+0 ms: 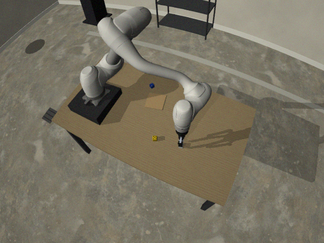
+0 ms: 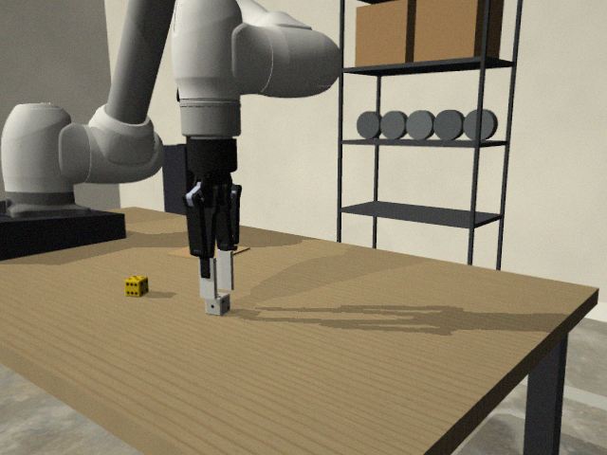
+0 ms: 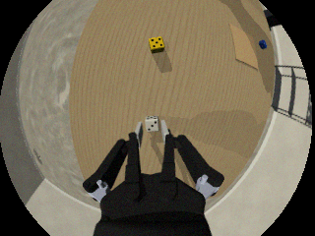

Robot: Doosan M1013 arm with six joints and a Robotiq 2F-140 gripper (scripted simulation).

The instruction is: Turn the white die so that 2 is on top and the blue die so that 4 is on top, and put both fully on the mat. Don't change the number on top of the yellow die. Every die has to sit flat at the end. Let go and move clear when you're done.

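The white die is 50 mm below my hand. The rest, counted from my hand: blue die: 450 mm behind, 340 mm to the left, 50 mm below; mat: 350 mm behind, 230 mm to the left, 60 mm below; yellow die: 180 mm behind, 40 mm to the right, 50 mm below.
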